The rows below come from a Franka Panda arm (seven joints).
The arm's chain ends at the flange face. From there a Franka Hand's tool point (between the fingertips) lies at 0.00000 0.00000 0.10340 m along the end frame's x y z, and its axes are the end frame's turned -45 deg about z.
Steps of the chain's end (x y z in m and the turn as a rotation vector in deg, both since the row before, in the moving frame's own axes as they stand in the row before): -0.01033, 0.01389, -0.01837, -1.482, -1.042, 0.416; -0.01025, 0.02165, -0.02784, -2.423, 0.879, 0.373; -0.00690, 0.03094, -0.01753, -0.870, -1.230, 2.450; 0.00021, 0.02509, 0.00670, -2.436, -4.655, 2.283; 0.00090, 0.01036, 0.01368, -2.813, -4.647, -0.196; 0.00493, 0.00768, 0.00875, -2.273, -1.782, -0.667; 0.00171, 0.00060, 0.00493, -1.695, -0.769, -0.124; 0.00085, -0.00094, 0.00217, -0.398, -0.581, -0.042; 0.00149, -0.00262, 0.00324, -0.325, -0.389, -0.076
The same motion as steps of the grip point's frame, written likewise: -0.02035, 0.00307, -0.01842, -0.311, -1.785, 0.416; -0.02454, 0.01227, -0.02794, -2.335, -1.092, 0.373; -0.02943, 0.01648, -0.01757, 0.255, -1.485, 2.450; -0.02657, 0.01488, 0.00627, 1.569, -5.014, 2.283; -0.01620, 0.00564, 0.01322, 1.297, -5.275, -0.196; -0.00711, 0.00957, 0.00862, -0.347, -2.867, -0.667; -0.00236, 0.00282, 0.00488, -0.655, -1.742, -0.124; 0.00002, -0.00030, 0.00216, 0.129, -0.692, -0.042; 0.00200, -0.00088, 0.00324, 0.045, -0.505, -0.076
